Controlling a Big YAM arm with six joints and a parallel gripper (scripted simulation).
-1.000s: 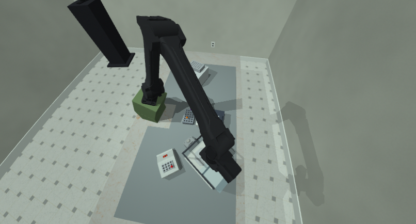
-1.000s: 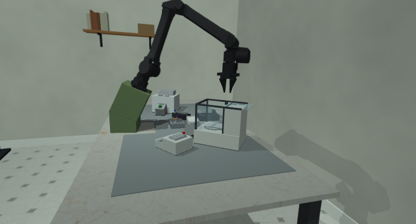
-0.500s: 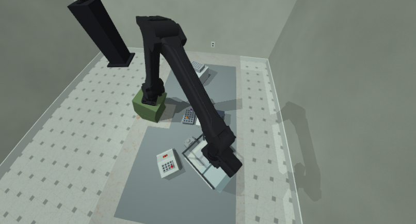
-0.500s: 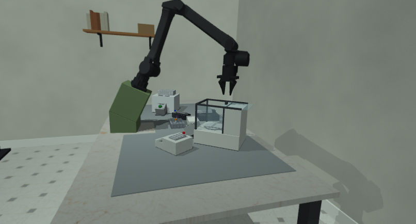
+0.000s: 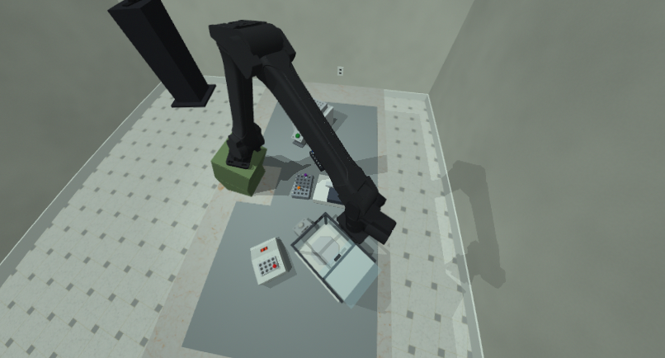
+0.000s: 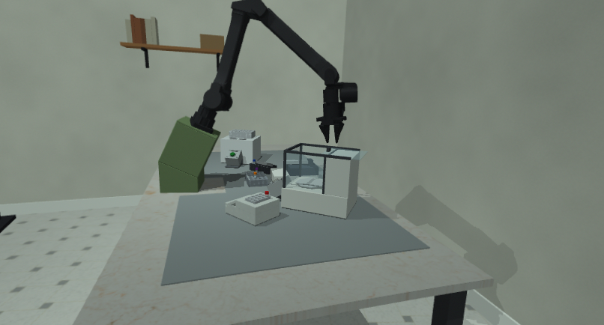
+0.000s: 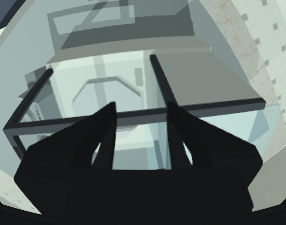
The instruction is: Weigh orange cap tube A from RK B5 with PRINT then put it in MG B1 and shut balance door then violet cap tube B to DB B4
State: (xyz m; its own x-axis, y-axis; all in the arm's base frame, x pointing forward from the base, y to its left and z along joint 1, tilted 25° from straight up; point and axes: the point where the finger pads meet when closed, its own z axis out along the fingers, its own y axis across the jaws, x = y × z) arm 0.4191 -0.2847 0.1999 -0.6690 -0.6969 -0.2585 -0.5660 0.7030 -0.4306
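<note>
My hand is 280 mm to the right of the tube rack RK, 220 mm past it and 210 mm above it. Also, from my hand: balance door 100 mm to the right, 40 mm behind, 20 mm below; then spectrophotometer SP 250 mm to the left, 160 mm below, 50 mm behind; then balance pan 150 mm below, 100 mm behind, 30 mm to the right.
</note>
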